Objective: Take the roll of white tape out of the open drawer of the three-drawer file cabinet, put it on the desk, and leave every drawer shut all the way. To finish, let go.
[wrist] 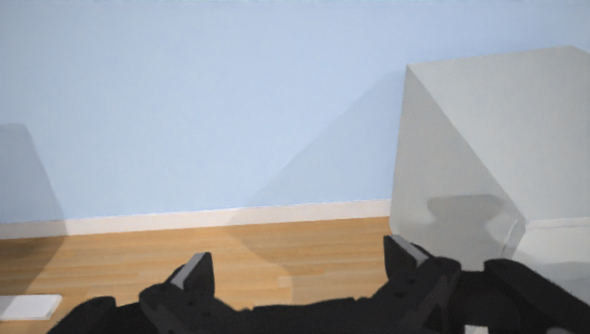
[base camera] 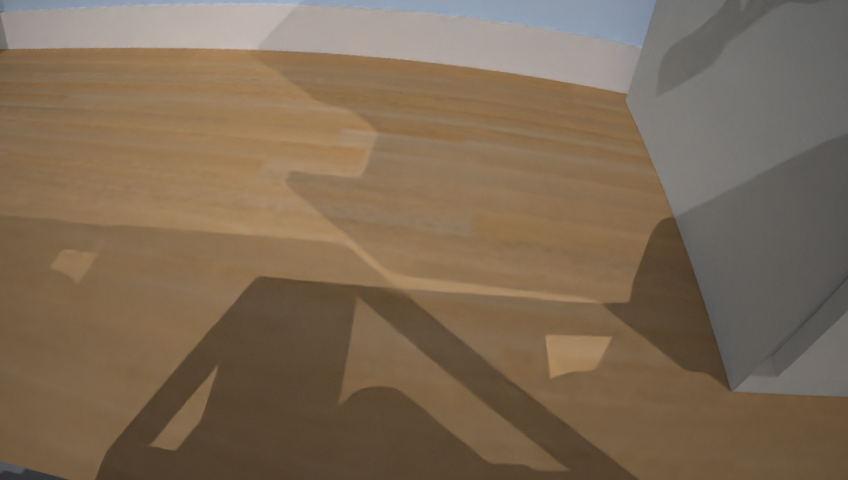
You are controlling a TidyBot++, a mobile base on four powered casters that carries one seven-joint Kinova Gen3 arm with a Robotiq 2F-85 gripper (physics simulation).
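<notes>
The grey-white file cabinet (base camera: 731, 178) (wrist: 510, 115) stands at the right in both views. Its side faces me, and its top shows in the wrist view. Part of its front shows at the lower right, and whether a drawer stands open there I cannot tell. My gripper (wrist: 299, 262) is open with nothing between its fingers. It is to the left of the cabinet in the wrist view, with its right finger overlapping the cabinet's lower left corner in the picture. The roll of tape and the desk top do not show in either view.
A white desk foot (wrist: 30, 307) lies on the wooden floor (base camera: 297, 196) (wrist: 165, 260) at the lower left of the wrist view. A blue wall (wrist: 200, 100) with a white baseboard (base camera: 357, 32) (wrist: 200, 217) runs behind. Shadows fall across floor, wall and cabinet.
</notes>
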